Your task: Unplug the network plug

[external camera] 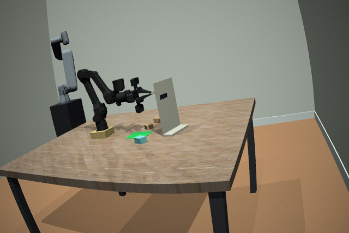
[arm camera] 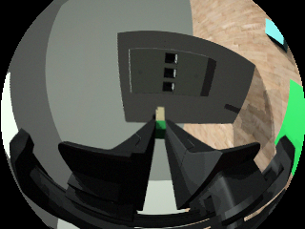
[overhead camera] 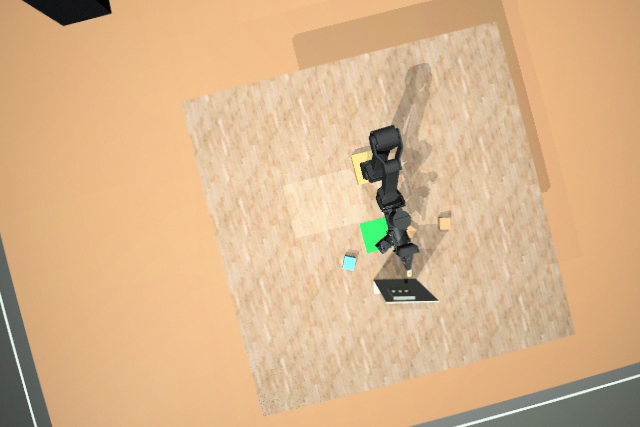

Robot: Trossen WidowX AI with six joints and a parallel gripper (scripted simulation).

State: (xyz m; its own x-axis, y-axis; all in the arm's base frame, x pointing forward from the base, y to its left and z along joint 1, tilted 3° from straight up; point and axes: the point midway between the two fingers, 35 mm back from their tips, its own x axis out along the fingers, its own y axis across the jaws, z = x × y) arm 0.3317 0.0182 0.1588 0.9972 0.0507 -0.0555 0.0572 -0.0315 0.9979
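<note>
Now: gripper tip 210 mm above the marked green square, 100 mm past it and 50 mm to the left of it. From my gripper tip the other things lie so: tan network plug 10 mm ahead; then upright panel 90 mm below, 90 mm ahead, 30 mm to the right; then cyan block 200 mm below, 180 mm to the right, 30 mm behind.
</note>
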